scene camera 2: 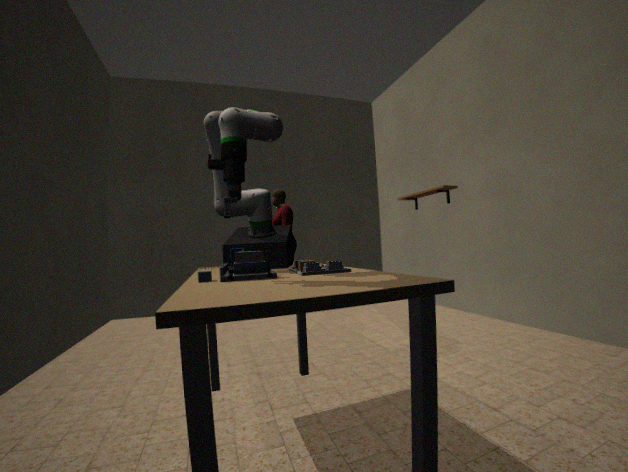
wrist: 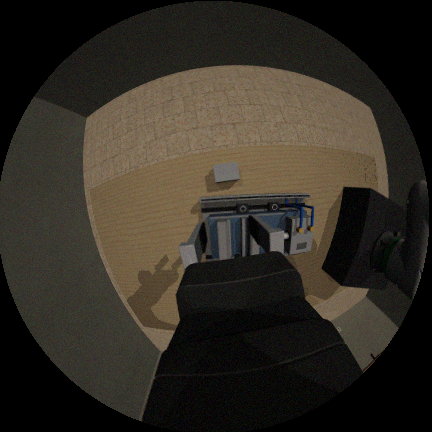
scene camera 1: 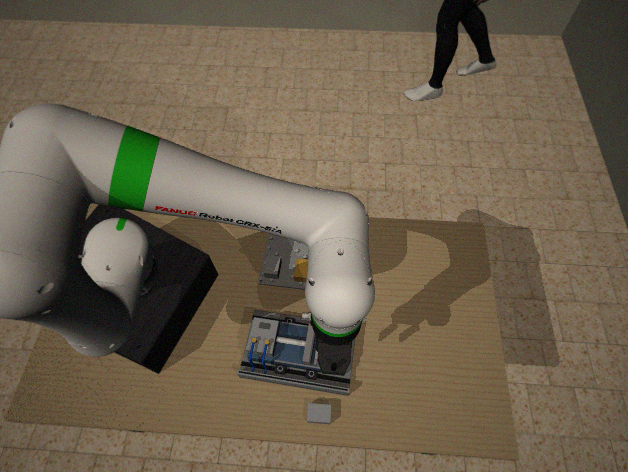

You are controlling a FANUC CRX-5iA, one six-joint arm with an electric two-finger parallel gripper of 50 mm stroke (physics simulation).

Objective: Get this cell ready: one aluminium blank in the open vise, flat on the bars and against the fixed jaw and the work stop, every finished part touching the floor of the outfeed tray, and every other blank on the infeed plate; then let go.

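Frame: origin at the arm's base, x left, y back, z up, level; centimetres.
Seen in the pictures: gripper, fingertip midpoint: (scene camera 2: 227, 217) (wrist: 227, 227); arm's base at its link origin: (scene camera 2: 262, 234) (wrist: 381, 251).
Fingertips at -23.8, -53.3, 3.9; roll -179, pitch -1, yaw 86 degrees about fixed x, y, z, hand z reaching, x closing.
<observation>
Pixels of each thing's top centre, then the offset from my fingertips to it, as dx, dy, dz. Level surfaces: height alone.
- open vise at its top centre: (wrist: 268, 238) (scene camera 1: 297, 342) (scene camera 2: 247, 250) +8.0, +8.6, -12.2
- loose grey aluminium blank at its top centre: (wrist: 226, 171) (scene camera 1: 319, 412) (scene camera 2: 204, 270) -8.3, +3.0, -18.5
- grey blank at its top centre: (scene camera 1: 272, 264) +33.0, +17.3, -17.7
- yellow block at its top centre: (scene camera 1: 302, 268) +31.9, +8.2, -17.7
- wooden table at its surface level: dz -22.1
My gripper (wrist: 227, 227) is open and empty. It hangs well above the right end of the open vise (scene camera 1: 284, 348) (scene camera 2: 247, 270) (wrist: 241, 209), with one finger on either side of it in the wrist view. I cannot tell whether a blank lies in the vise. A loose grey aluminium blank (scene camera 1: 319, 413) (scene camera 2: 204, 276) (wrist: 226, 172) lies on the table in front of the vise. The infeed plate (scene camera 1: 284, 243) (scene camera 2: 314, 271) behind the vise holds a grey blank (scene camera 1: 272, 267) and a yellow block (scene camera 1: 301, 269). The arm's wrist (scene camera 1: 339, 286) hides the outfeed tray in the overhead view.
The black robot base (scene camera 1: 162, 281) (wrist: 362, 238) stands at the left of the wooden table (scene camera 1: 429, 375) (scene camera 2: 289, 292). A person's legs (scene camera 1: 453, 47) are on the floor beyond the table. A person in red (scene camera 2: 282, 213) stands behind the robot. A wall shelf (scene camera 2: 426, 193) is far right.
</observation>
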